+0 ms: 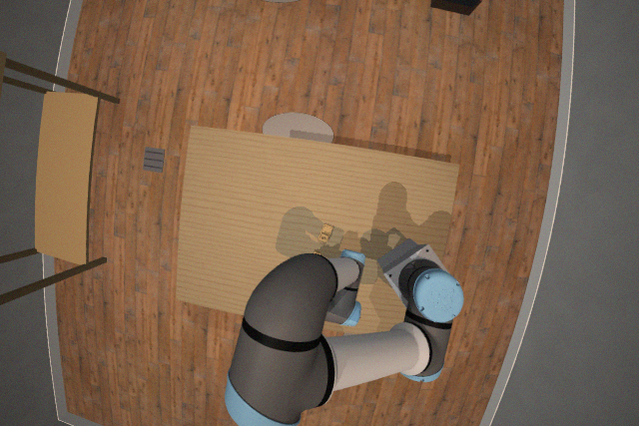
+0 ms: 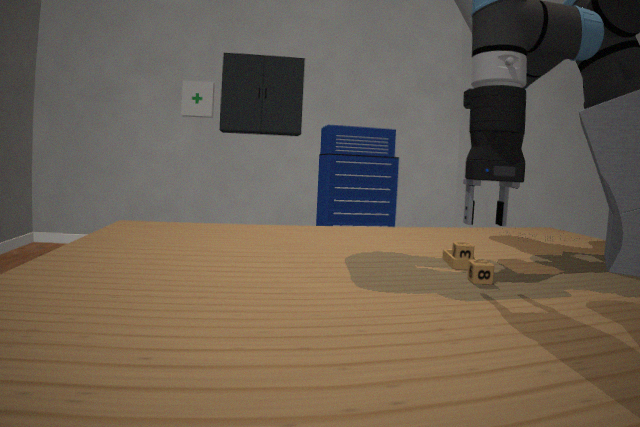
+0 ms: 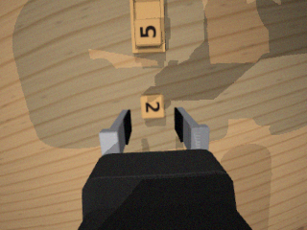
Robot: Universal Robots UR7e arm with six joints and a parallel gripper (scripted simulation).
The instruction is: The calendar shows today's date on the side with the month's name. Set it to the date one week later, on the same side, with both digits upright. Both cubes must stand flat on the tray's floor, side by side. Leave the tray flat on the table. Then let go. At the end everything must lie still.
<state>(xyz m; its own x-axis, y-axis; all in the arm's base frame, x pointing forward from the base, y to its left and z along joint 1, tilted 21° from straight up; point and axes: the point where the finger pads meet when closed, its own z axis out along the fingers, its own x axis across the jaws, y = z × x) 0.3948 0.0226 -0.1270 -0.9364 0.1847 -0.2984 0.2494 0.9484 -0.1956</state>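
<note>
Right now my hand is 9 cm above the wooden date cube. Also, from my hand: wooden calendar tray (3 cm behind, 10 cm to the right, 10 cm below).
</note>
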